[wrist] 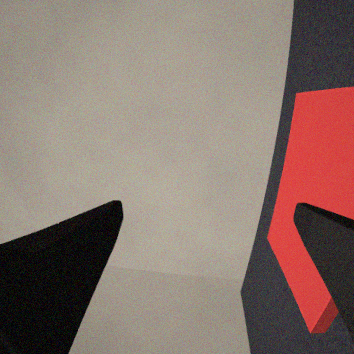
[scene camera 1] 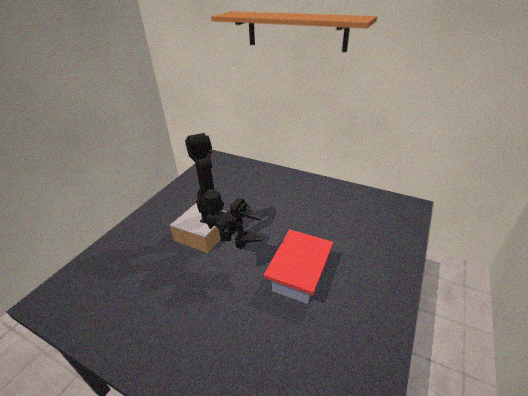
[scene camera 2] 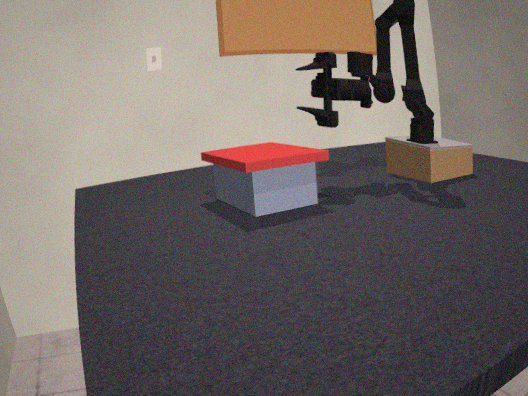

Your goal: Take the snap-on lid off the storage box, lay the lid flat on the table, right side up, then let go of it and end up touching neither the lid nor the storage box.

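The red lid (scene camera 1: 300,260) (scene camera 2: 265,154) (wrist: 325,160) sits level on top of the blue-grey storage box (scene camera 1: 291,292) (scene camera 2: 285,187), overhanging its sides. The box stands on the dark table. My gripper (scene camera 1: 261,229) (scene camera 2: 297,88) (wrist: 208,210) is open with nothing between its fingers. It points roughly level, one finger above the other in the second scene view, and hangs higher than the lid, on the arm-base side, apart from both lid and box. In the wrist view one finger overlaps the view of the lid, and the box is hidden.
The arm stands on a wooden block with a pale top (scene camera 1: 190,238) (scene camera 2: 409,162) on the dark table (scene camera 1: 200,310) (scene camera 2: 300,300). An orange-brown wall shelf (scene camera 1: 295,19) (scene camera 2: 297,27) is fixed high on the wall and hides part of the arm in the second scene view.
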